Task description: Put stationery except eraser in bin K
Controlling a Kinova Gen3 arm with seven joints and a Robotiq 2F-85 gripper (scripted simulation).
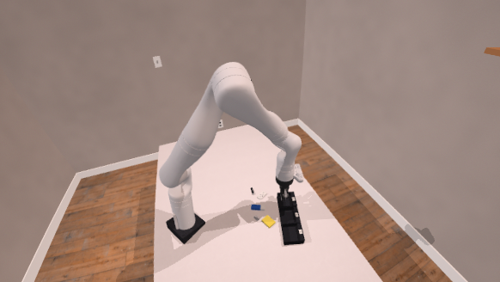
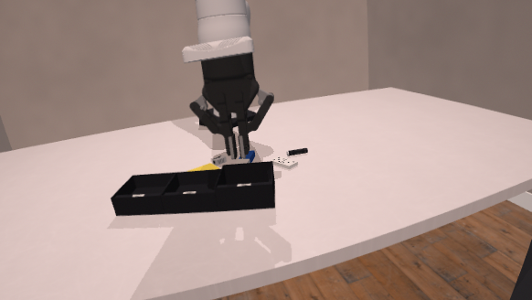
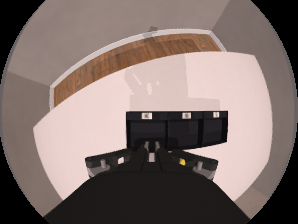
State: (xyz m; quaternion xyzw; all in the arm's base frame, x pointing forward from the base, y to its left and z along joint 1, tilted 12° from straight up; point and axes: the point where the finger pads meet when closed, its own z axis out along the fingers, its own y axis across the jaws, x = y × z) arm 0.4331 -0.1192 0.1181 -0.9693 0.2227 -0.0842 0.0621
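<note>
Now: the white-grey thing 140 mm behind my hand, 70 mm below it and 10 mm to the right of it. Also, from my hand: blue block: 100 mm behind, 70 mm below, 40 mm to the left; white domino: 100 mm to the left, 70 mm below, 60 mm behind; yellow pad: 100 mm behind, 70 mm below, 50 mm to the right.
</note>
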